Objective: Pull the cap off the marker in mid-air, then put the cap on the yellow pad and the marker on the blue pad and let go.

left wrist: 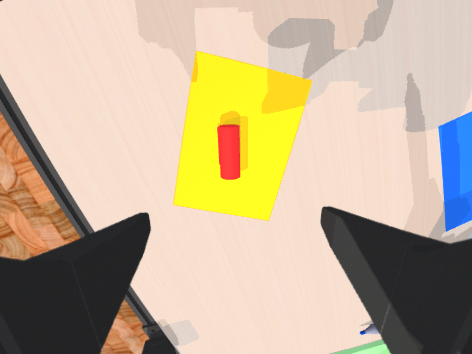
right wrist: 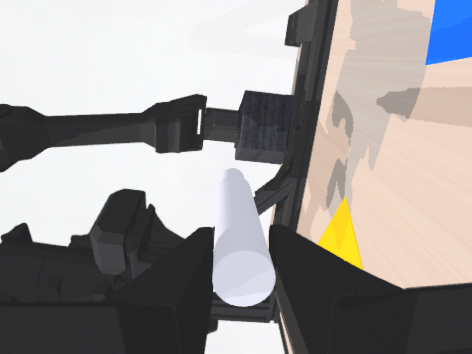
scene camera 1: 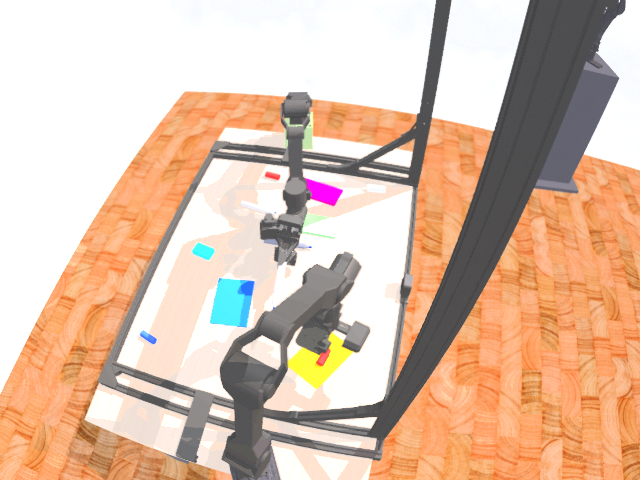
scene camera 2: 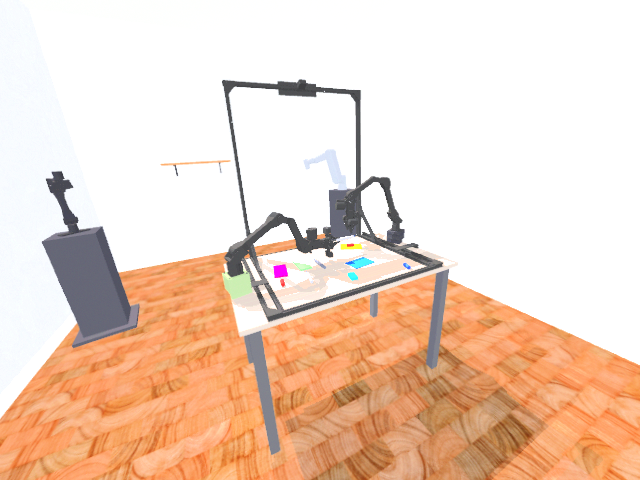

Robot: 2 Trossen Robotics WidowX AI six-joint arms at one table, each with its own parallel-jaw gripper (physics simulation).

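Seen in the pictures: left gripper, between the fingertips: (left wrist: 236,218) (scene camera 2: 349,231); right gripper, between the fingertips: (right wrist: 240,239) (scene camera 1: 279,267) (scene camera 2: 339,239); left arm's base, origin of its link: (right wrist: 239,127) (scene camera 1: 251,463) (scene camera 2: 395,229); right arm's base, origin of its link: (scene camera 1: 298,119) (scene camera 2: 235,273).
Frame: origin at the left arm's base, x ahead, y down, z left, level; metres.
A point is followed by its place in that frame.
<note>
The red cap (scene camera 1: 323,357) {x 0.251, y 0.069, z -0.230 m} (scene camera 2: 350,244) {x 0.263, y 0.072, z -0.229 m} (left wrist: 229,152) {x 0.255, y 0.069, z -0.232 m} lies on its side on the yellow pad (scene camera 1: 315,375) {x 0.214, y 0.087, z -0.200 m} (scene camera 2: 357,247) {x 0.256, y 0.087, z -0.176 m} (left wrist: 200,185) {x 0.263, y 0.087, z -0.280 m} (right wrist: 345,240) {x 0.269, y 0.087, z -0.177 m}. My left gripper (scene camera 1: 324,345) {x 0.263, y -0.024, z -0.238 m} (scene camera 2: 351,225) {x 0.263, y -0.024, z -0.238 m} (left wrist: 236,218) {x 0.263, y -0.024, z -0.238 m} is open and empty above the pad, apart from the cap. My right gripper (scene camera 1: 283,259) {x 0.475, y -0.035, z -0.176 m} (scene camera 2: 333,241) {x 0.475, y -0.035, z -0.176 m} (right wrist: 240,239) {x 0.475, y -0.035, z -0.176 m} is shut on the white marker (scene camera 1: 279,279) {x 0.435, y -0.042, z -0.168 m} (right wrist: 239,230) {x 0.477, y -0.036, z -0.174 m} and holds it in the air. In scene camera 1 its dark blue tip end shows beside the left arm. The blue pad (scene camera 1: 231,304) {x 0.471, y 0.087, z -0.030 m} (scene camera 2: 359,263) {x 0.492, y 0.087, z -0.029 m} (left wrist: 460,165) {x 0.455, y 0.087, z -0.056 m} (right wrist: 452,30) {x 0.420, y 0.087, z -0.049 m} lies apart from the marker.
A cyan block (scene camera 1: 203,251) {x 0.662, y 0.073, z 0.027 m}, a blue cylinder (scene camera 1: 148,337) {x 0.403, y 0.066, z 0.221 m}, a red cylinder (scene camera 1: 272,175) {x 0.919, y 0.069, z -0.235 m} and a magenta pad (scene camera 1: 324,191) {x 0.811, y 0.080, z -0.385 m} lie on the table. Another white marker (scene camera 1: 255,207) {x 0.795, y 0.075, z -0.157 m} lies farther back. A dark frame (scene camera 1: 408,232) {x 0.585, y 0.092, z -0.598 m} borders the table. The left arm (scene camera 1: 305,297) {x 0.191, y -0.344, z -0.180 m} crosses between the pads in scene camera 1.
</note>
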